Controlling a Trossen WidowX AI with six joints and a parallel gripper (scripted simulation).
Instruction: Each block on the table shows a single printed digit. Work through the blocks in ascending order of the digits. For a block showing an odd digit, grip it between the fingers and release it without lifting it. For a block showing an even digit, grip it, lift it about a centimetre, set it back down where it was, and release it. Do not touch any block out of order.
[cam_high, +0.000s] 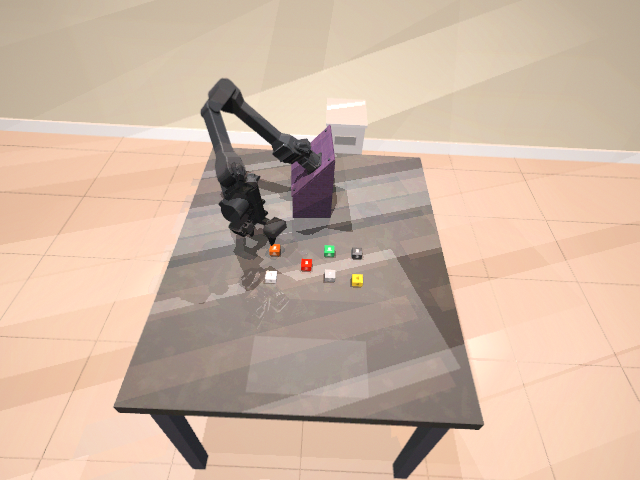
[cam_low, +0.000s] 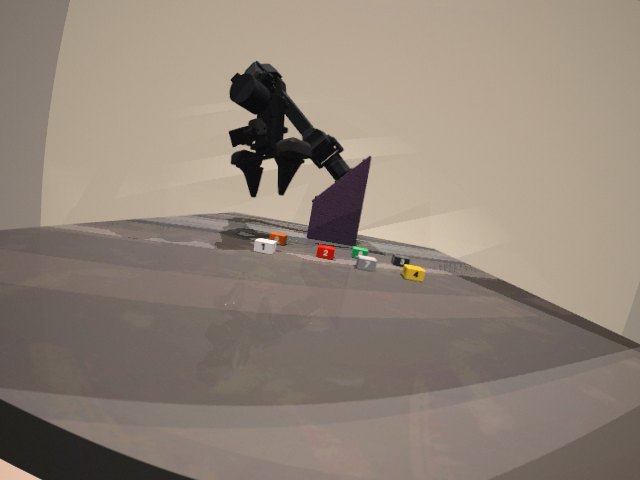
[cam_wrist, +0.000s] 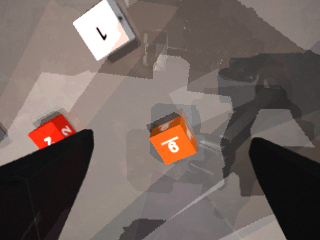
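My gripper tip is now 7 cm short of the white block marked 1, 3 cm to the right of it and 9 cm above it. Also, from my gripper tip: red block marked 2: 2 cm ahead, 14 cm to the left, 9 cm below; then green block: 4 cm behind, 21 cm to the left, 9 cm below; then orange block: 4 cm behind, 3 cm to the left, 9 cm below.
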